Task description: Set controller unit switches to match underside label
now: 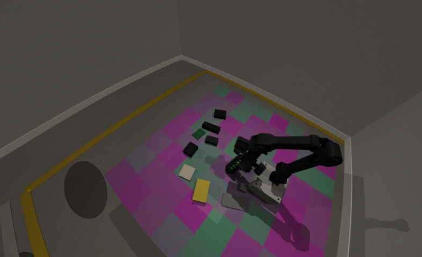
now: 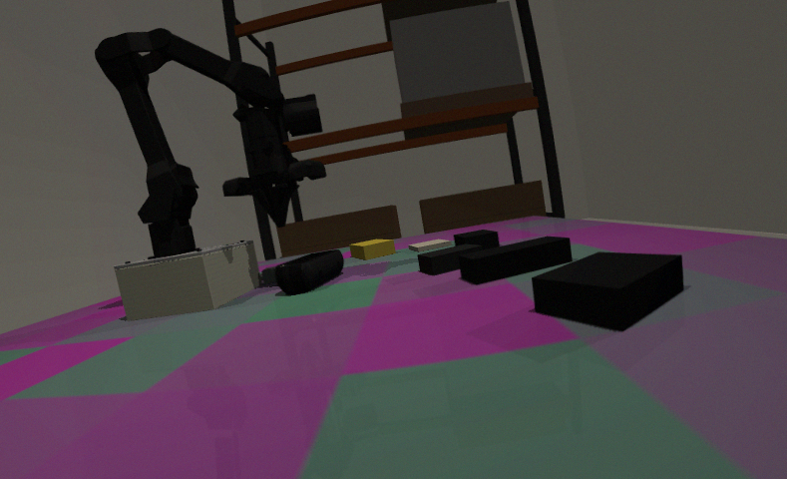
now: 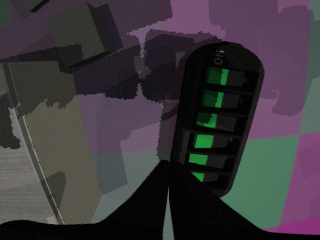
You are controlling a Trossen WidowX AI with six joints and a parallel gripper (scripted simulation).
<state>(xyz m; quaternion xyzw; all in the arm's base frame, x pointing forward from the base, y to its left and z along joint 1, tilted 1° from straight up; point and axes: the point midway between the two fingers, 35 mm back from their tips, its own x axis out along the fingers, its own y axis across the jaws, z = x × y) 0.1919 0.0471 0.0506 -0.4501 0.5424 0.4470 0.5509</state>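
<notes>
Right now the small grey piece is 9 cm to the left of my gripper tip, 9 cm below it and 7 cm behind it. The rest, counted from my gripper tip: yellow block 26 cm to the left, 11 cm ahead, 9 cm below; then grey plate 18 cm to the left, 10 cm below, 8 cm behind; then cream plate 26 cm ahead, 23 cm to the left, 10 cm below.
</notes>
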